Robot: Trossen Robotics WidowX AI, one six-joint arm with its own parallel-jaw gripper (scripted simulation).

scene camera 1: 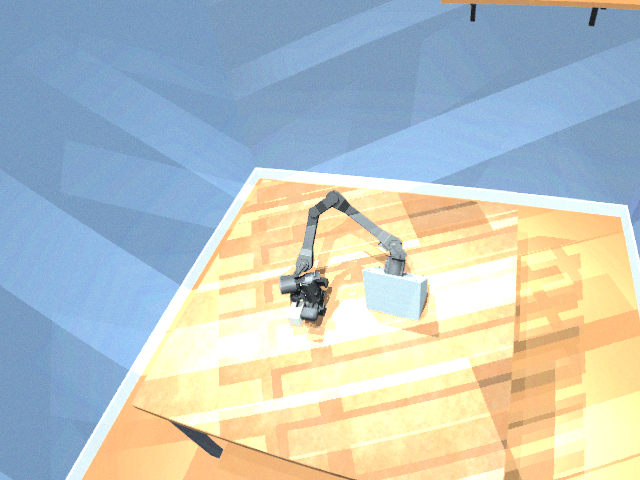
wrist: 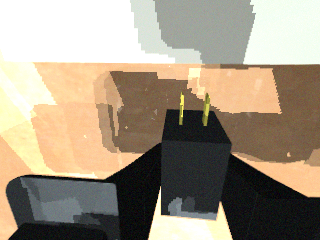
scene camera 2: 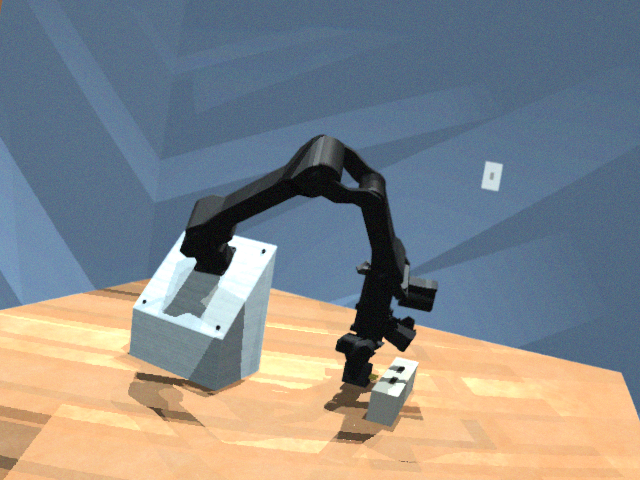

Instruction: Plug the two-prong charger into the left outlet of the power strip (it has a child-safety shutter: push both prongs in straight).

Labels:
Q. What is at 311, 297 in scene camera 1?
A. My gripper.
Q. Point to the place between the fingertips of my gripper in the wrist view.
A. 187, 150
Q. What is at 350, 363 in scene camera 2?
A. My gripper.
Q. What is my gripper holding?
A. A two-prong charger.

